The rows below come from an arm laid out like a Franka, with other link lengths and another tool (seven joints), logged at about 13 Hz.
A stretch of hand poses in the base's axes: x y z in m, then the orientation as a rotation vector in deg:
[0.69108 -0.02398 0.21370 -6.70 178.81 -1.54]
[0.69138 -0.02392 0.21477 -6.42 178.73 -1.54]
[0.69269 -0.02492 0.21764 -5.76 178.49 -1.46]
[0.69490 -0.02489 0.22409 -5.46 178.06 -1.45]
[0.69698 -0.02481 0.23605 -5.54 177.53 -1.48]
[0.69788 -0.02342 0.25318 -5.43 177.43 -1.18]
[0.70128 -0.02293 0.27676 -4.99 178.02 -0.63]
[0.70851 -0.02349 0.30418 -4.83 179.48 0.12]
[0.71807 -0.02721 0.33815 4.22 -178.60 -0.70]
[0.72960 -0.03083 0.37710 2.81 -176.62 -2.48]
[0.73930 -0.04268 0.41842 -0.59 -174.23 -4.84]
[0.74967 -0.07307 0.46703 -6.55 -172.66 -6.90]
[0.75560 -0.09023 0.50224 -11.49 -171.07 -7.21]
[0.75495 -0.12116 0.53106 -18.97 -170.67 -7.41]
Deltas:
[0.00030 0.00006 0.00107 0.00 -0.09 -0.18]
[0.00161 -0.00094 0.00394 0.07 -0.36 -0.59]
[0.00382 -0.00091 0.01039 0.09 -0.80 -0.77]
[0.00590 -0.00083 0.02235 0.09 -1.32 -0.71]
[0.00680 0.00056 0.03948 0.29 -1.42 -0.77]
[0.01020 0.00105 0.06306 0.62 -0.84 -1.07]
[0.01743 0.00049 0.09048 1.05 0.63 -1.20]
[0.02699 -0.00323 0.12445 1.36 2.45 -1.59]
[0.03852 -0.00685 0.16340 2.45 4.47 -2.48]
[0.04822 -0.01870 0.20472 3.95 6.87 -4.70]
[0.05859 -0.04909 0.25333 5.33 8.27 -8.64]
[0.06452 -0.06625 0.28854 5.55 9.58 -11.98]
[0.06387 -0.09718 0.31736 5.74 9.28 -16.97]

